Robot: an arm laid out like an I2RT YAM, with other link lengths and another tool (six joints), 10 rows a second.
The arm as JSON. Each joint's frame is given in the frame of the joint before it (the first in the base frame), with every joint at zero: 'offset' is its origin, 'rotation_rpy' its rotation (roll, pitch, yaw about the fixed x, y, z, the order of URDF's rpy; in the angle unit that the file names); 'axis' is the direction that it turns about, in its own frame. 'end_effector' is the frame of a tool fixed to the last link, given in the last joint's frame.
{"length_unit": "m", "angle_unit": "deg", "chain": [
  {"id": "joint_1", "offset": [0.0, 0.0, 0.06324], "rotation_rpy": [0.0, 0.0, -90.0], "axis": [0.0, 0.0, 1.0]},
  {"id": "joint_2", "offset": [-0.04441, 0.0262, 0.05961], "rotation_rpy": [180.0, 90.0, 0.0], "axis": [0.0, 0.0, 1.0]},
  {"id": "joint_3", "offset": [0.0, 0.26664, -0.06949], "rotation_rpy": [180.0, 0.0, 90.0], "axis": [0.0, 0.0, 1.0]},
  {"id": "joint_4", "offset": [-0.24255, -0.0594, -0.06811], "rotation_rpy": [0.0, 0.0, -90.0], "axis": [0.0, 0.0, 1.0]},
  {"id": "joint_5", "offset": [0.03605, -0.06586, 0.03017], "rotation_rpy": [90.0, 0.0, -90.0], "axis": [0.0, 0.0, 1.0]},
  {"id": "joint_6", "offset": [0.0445, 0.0, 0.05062], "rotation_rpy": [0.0, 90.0, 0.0], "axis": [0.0, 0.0, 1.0]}
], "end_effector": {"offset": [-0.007, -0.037, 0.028], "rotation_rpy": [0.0, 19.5, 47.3]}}
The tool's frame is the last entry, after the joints.
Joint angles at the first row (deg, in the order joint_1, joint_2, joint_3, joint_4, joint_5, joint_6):
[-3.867, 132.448, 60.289, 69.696, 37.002, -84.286]
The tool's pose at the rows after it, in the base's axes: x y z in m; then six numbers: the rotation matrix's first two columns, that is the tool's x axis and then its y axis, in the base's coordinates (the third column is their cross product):
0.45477 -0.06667 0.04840 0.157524 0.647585 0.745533 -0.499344 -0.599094 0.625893
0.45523 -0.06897 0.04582 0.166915 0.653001 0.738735 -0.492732 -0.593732 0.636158
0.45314 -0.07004 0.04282 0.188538 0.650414 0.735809 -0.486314 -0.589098 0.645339
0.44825 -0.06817 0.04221 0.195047 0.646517 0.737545 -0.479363 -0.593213 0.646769
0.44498 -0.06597 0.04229 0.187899 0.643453 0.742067 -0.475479 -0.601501 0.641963
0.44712 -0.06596 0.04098 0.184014 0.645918 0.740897 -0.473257 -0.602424 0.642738
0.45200 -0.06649 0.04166 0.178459 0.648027 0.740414 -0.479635 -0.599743 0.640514
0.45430 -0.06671 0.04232 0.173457 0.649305 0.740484 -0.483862 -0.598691 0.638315
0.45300 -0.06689 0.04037 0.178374 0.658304 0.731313 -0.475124 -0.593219 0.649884
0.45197 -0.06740 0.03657 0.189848 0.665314 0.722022 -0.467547 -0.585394 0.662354
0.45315 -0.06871 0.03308 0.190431 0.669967 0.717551 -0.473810 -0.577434 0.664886
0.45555 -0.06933 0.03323 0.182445 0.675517 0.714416 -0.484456 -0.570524 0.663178
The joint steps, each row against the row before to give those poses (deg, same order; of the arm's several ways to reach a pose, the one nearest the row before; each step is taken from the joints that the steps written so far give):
[-0.263, 0.527, 0.616, 0.001, 0.174, -0.352]
[-0.263, 0.529, 0.354, -0.087, -0.173, -0.613]
[-0.090, 0.089, -0.087, -0.960, 0.523, -0.007]
[0.176, -0.701, -1.226, -0.275, 0.094, 0.357]
[0.176, -0.530, -1.059, 0.353, -0.352, 0.436]
[0.000, 0.527, 0.526, 0.176, -0.266, -0.174]
[0.000, 0.615, 1.229, 0.000, 0.087, -0.175]
[-0.001, 0.265, 0.530, 0.178, -0.001, -0.088]
[0.002, 0.263, -0.263, 0.525, -0.172, -0.877]
[0.000, 0.615, -0.001, 0.354, 0.174, -0.791]
[-0.088, 1.053, 0.438, 1.224, 0.265, -0.529]
[0.000, 0.616, 0.527, 1.227, 0.173, -0.526]

